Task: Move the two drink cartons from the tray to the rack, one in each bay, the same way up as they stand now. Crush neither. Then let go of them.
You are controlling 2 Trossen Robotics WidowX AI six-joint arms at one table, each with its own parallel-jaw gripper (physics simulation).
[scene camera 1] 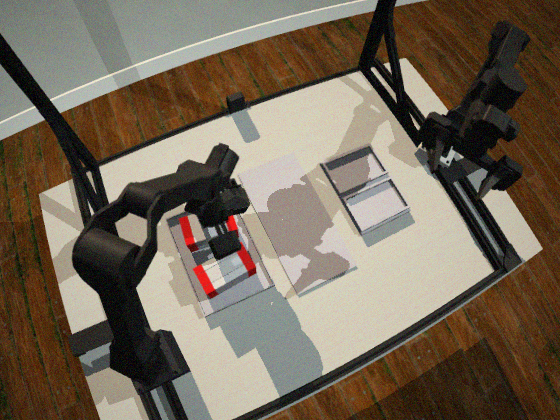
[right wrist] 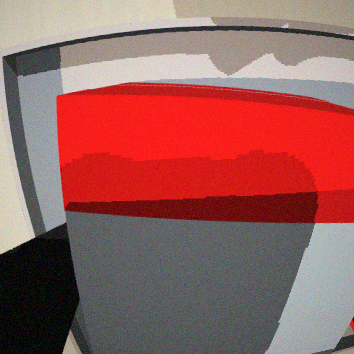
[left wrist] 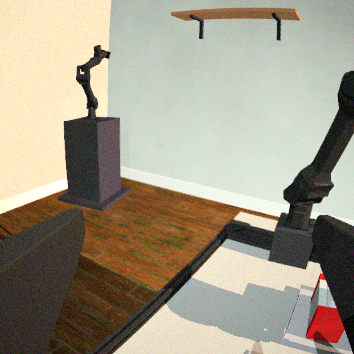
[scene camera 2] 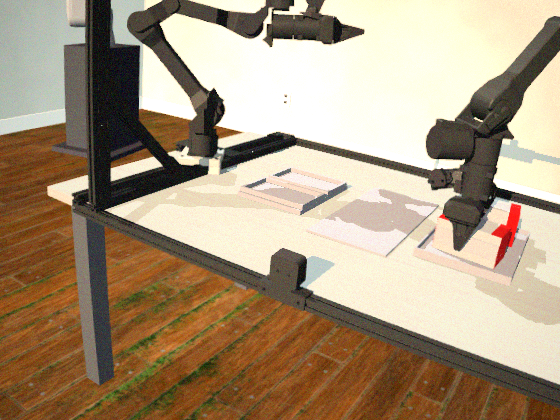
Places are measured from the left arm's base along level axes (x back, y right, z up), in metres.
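Where they show: left gripper, fingertip midpoint: (scene camera 1: 455,186) (left wrist: 203,225) (scene camera 2: 361,30); right gripper, fingertip midpoint: (scene camera 1: 216,228) (right wrist: 218,222) (scene camera 2: 462,241); left arm's base at its link origin: (scene camera 2: 201,153); right arm's base at its link origin: (scene camera 1: 149,362) (left wrist: 296,223).
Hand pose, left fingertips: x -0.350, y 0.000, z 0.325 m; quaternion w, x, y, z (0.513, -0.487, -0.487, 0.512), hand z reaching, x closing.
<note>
Things, the pixels of their centre, and the offset from my left fingertips. "pt": a spot on its surface instead. Level surfaces: height alone.
- far carton at a spot on its surface: (scene camera 1: 187,233) pt dx -0.244, dy +0.404, dz -0.295 m
- carton's red band at a spot on its surface: (right wrist: 197,133) pt dx -0.149, dy +0.355, dz -0.295 m
- carton's red end at the middle of its body: (left wrist: 327,328) dx -0.208, dy +0.262, dz -0.321 m
- two-bay rack at the middle of its body: (scene camera 2: 295,188) (scene camera 1: 365,186) dx +0.120, dy +0.124, dz -0.351 m
- flat pale mat at its surface level: dz -0.357 m
- dark camera block at a spot on its surface: (scene camera 2: 287,267) (scene camera 1: 232,97) pt dx +0.139, dy +0.561, dz -0.320 m
Two white drink cartons with red ends lie flat side by side in the grey tray (scene camera 1: 237,295) (scene camera 2: 437,255) (right wrist: 35,140) at the left in scene camera 1: the far carton (scene camera 1: 187,233) and the near carton (scene camera 1: 224,272) (scene camera 2: 472,246). My right gripper (scene camera 1: 224,245) (scene camera 2: 462,241) is open and lowered onto them, its fingers down beside a carton. The right wrist view shows a carton's red band (right wrist: 197,133) very close. A carton's red end (left wrist: 324,319) also shows in the left wrist view. The two-bay rack (scene camera 1: 366,185) (scene camera 2: 274,199) is empty. My left gripper (scene camera 1: 437,150) (scene camera 2: 357,30) (left wrist: 203,225) is open, high at the table's side.
A flat pale mat (scene camera 1: 266,179) (scene camera 2: 370,237) lies between the tray and the rack. A dark camera block (scene camera 1: 235,100) (scene camera 2: 287,267) sits on the table's edge. Black frame posts (scene camera 1: 380,33) (scene camera 2: 97,104) stand at the corners. Another arm on a pedestal (left wrist: 92,158) stands off the table.
</note>
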